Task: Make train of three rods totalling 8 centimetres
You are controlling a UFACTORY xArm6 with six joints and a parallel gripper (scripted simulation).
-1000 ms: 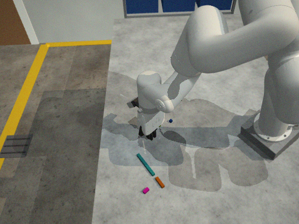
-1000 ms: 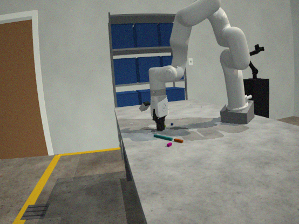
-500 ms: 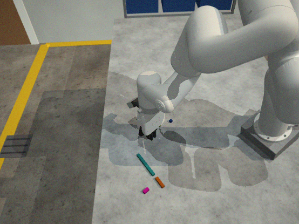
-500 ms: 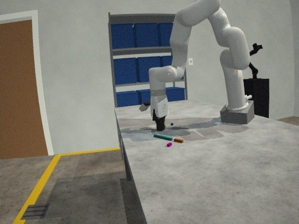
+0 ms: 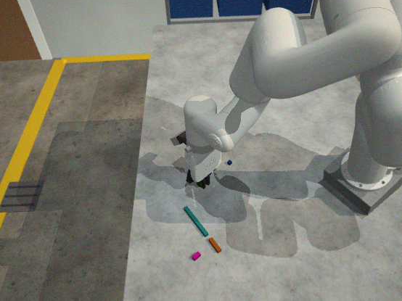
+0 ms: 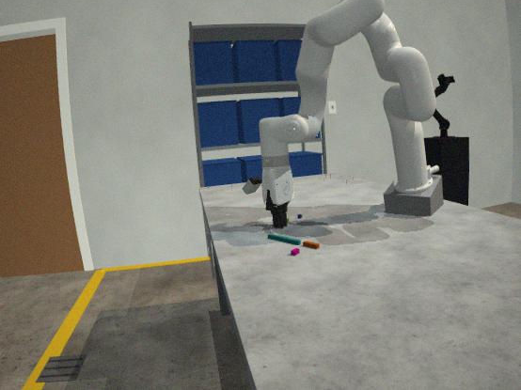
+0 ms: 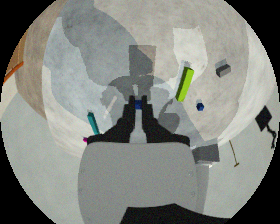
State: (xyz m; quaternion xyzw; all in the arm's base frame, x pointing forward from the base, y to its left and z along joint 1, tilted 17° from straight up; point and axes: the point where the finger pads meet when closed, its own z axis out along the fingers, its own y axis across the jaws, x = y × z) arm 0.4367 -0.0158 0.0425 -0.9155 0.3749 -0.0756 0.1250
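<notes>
The grey rod lies 15 cm to the right of my hand, 4 cm behind it and 2 cm below it. Round my hand: turquoise rod 12 cm to the left, 2 cm below, 2 cm ahead; then orange rod 19 cm to the left, 3 cm behind, 2 cm below; then lime rod 7 cm to the right, 2 cm below, 2 cm behind.
</notes>
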